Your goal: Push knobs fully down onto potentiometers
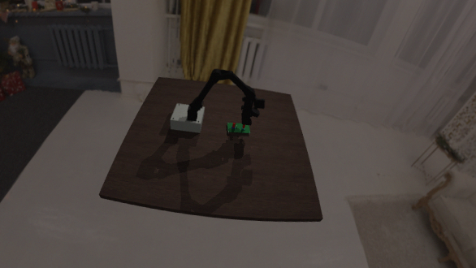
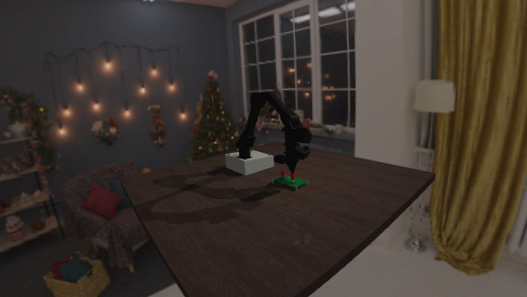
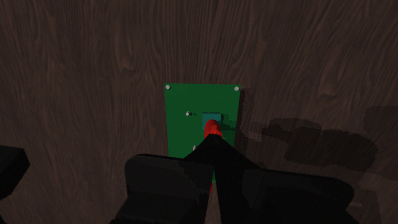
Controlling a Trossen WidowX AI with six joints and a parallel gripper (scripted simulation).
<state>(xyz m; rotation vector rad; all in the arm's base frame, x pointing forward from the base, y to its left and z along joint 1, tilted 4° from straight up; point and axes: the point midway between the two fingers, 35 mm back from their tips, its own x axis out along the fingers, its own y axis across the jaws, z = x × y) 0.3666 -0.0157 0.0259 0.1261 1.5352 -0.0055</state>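
The knob is 10 mm below my gripper tip.
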